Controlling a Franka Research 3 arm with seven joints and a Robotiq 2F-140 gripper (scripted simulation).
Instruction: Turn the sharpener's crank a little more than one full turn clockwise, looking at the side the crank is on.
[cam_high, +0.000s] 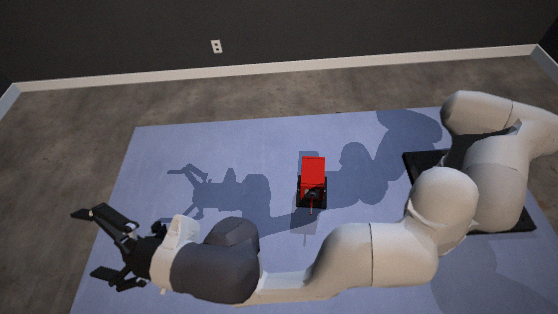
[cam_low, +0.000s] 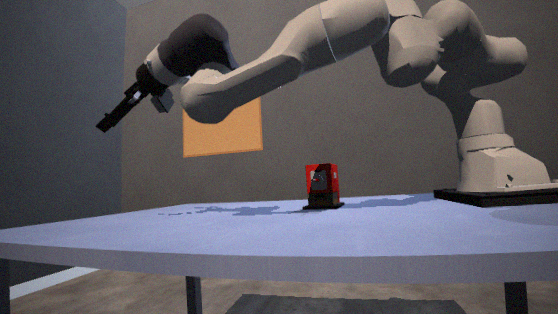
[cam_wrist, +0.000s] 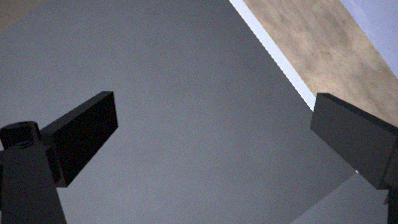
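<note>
Right now my hand is 53 cm past the crank, 37 cm to the left of it and 26 cm above it.
</note>
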